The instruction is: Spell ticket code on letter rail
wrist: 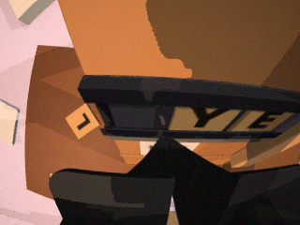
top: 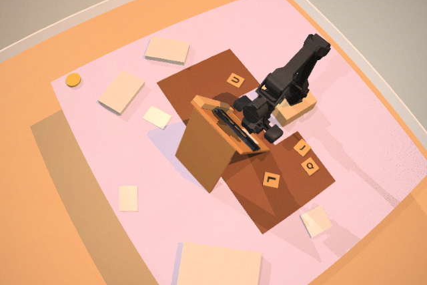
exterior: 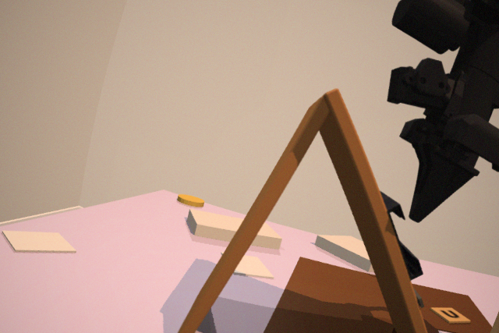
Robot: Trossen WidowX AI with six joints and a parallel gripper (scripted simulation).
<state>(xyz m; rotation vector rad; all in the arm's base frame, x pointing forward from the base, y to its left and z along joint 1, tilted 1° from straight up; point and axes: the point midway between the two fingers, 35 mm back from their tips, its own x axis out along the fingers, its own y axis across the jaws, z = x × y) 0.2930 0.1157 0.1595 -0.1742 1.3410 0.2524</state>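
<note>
Right now the y tile is 3 cm ahead of my gripper tip, 3 cm to the right of it and 1 cm below it. Round my gripper tip: brown mat (10 cm behind, 10 cm to the right, 19 cm below); white ticket (3 cm behind, 3 cm to the right, 9 cm below); letter tile (5 cm ahead, 9 cm to the right, 1 cm below).
</note>
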